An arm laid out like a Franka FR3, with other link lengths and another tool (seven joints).
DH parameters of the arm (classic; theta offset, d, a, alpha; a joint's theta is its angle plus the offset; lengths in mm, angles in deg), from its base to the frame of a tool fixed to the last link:
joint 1: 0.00 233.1 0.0 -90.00
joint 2: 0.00 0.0 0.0 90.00
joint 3: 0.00 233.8 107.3 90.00
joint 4: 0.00 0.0 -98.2 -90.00
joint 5: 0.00 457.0 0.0 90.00
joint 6: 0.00 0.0 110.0 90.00
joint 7: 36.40 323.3 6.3 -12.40
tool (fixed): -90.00 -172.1 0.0 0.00
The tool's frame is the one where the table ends.
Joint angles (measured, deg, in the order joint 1, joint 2, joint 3, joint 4, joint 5, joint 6, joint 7), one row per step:
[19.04 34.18 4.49 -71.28 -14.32 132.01 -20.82]
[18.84 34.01 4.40 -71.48 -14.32 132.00 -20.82]
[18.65 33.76 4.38 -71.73 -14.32 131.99 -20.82]
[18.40 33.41 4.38 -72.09 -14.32 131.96 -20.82]
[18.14 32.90 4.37 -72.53 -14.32 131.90 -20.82]
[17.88 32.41 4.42 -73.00 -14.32 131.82 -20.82]
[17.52 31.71 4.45 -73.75 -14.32 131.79 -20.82]
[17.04 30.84 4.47 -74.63 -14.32 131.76 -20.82]
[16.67 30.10 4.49 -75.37 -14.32 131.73 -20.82]
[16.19 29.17 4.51 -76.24 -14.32 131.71 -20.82]
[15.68 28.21 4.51 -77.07 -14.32 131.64 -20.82]
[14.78 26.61 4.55 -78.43 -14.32 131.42 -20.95]
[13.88 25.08 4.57 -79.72 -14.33 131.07 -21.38]
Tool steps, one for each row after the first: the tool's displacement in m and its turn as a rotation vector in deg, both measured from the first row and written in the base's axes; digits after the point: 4 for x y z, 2 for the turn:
[0.0012 -0.0039 0.0002 -0.07 0.02 -0.27]
[0.0019 -0.0068 0.0011 -0.10 0.02 -0.47]
[0.0025 -0.0105 0.0022 -0.14 0.04 -0.71]
[0.0030 -0.0145 0.0047 -0.18 0.02 -0.97]
[0.0030 -0.0178 0.0066 -0.21 0.07 -1.18]
[0.0031 -0.0228 0.0085 -0.27 0.13 -1.49]
[0.0035 -0.0297 0.0115 -0.33 0.15 -1.93]
[0.0036 -0.0349 0.0141 -0.38 0.16 -2.26]
[0.0038 -0.0418 0.0181 -0.41 0.11 -2.69]
[0.0042 -0.0494 0.0227 -0.46 0.03 -3.18]
[0.0045 -0.0623 0.0303 -0.61 -0.03 -3.93]
[0.0044 -0.0756 0.0370 -0.98 0.02 -4.46]

